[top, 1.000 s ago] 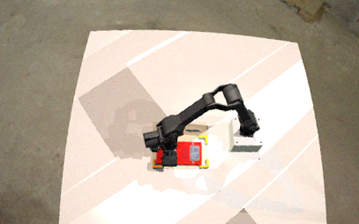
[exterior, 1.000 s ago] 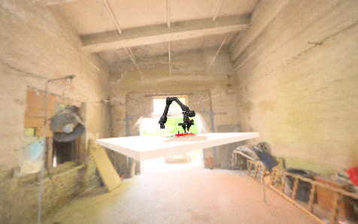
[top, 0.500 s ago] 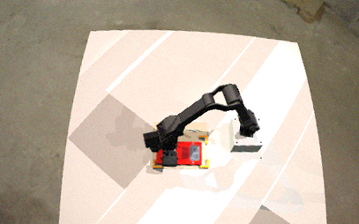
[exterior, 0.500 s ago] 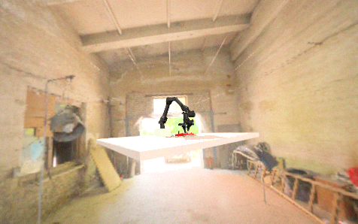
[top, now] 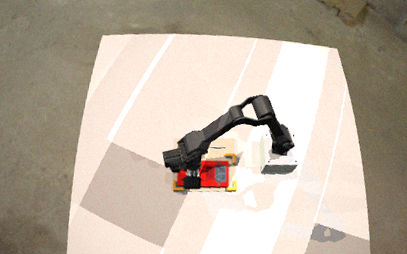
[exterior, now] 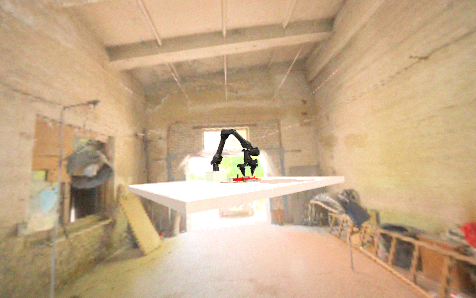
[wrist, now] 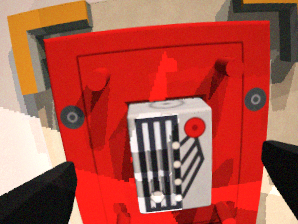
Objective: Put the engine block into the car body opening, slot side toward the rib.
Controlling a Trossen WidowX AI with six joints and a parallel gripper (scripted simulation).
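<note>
My gripper tip is 2 cm above the engine block.
</note>
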